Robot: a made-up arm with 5 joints.
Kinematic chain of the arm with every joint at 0, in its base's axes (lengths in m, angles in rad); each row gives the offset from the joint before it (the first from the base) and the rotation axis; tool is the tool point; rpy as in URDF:
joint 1: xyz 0.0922 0 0.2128 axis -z
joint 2: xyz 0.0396 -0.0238 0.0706 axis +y
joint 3: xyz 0.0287 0 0.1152 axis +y
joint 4: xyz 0.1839 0 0.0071 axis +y
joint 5: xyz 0.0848 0.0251 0 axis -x
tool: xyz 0 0 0 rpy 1.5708 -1.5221 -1.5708
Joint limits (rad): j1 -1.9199..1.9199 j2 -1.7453..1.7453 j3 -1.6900..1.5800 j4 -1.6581..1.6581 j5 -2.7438..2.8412
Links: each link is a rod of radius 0.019 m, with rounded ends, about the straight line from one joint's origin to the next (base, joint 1, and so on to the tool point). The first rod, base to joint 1, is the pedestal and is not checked.
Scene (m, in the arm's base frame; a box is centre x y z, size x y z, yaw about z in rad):
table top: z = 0
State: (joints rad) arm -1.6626 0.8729 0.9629 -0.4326 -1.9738
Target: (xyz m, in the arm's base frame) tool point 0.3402 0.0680 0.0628
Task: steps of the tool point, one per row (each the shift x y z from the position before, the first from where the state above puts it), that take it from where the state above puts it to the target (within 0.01 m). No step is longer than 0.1 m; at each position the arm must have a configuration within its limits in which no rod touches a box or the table.
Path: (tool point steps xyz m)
1: 0.0386 0.0270 -0.0069
2: 0.0520 0.0124 -0.0044
3: 0.0595 -0.0074 -0.0019
4: 0.0594 -0.0300 0.0005
5: 0.0507 -0.0525 0.0030

